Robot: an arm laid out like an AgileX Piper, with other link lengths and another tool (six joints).
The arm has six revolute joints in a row. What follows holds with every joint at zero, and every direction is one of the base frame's. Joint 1 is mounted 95.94 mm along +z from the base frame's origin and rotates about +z. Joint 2 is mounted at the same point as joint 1 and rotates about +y. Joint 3 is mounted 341.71 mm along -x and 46.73 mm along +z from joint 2 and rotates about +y. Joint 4 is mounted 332.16 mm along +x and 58.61 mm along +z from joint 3 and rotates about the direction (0.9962, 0, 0.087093). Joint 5 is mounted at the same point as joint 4 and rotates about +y. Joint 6 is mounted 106.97 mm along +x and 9.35 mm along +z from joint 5 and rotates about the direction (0.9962, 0, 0.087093). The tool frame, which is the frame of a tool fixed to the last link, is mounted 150.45 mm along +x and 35.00 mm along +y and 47.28 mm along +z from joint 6; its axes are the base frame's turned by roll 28.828, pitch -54.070 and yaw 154.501 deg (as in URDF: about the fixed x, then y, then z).
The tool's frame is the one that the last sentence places.
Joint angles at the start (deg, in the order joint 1, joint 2, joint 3, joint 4, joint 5, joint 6): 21.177 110.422 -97.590 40.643 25.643 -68.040
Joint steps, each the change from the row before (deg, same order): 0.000 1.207 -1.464 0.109 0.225 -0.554; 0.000 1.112 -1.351 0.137 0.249 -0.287; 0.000 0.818 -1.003 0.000 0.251 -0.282; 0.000 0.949 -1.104 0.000 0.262 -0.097; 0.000 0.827 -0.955 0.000 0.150 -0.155; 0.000 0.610 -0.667 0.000 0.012 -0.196; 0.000 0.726 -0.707 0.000 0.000 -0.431; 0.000 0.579 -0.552 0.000 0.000 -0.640; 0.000 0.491 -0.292 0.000 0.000 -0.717; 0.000 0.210 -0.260 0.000 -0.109 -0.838; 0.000 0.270 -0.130 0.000 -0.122 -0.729
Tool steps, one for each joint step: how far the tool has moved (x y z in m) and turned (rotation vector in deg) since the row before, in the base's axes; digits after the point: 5 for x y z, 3 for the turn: 0.00537 0.00296 -0.00179 -0.231 -0.351 0.379; 0.00483 0.00280 -0.00162 -0.033 -0.155 0.271; 0.00328 0.00202 -0.00162 -0.176 -0.151 0.288; 0.00386 0.00224 -0.00228 -0.062 -0.008 0.213; 0.00355 0.00182 -0.00197 -0.089 -0.099 0.166; 0.00283 0.00116 -0.00165 -0.115 -0.158 0.095; 0.00314 0.00129 -0.00294 -0.301 -0.233 0.192; 0.00233 0.00101 -0.00270 -0.446 -0.346 0.285; 0.00155 0.00072 -0.00413 -0.560 -0.231 0.320; 0.00105 0.00024 -0.00057 -0.531 -0.612 0.304; 0.00107 0.00018 -0.00250 -0.524 -0.381 0.246
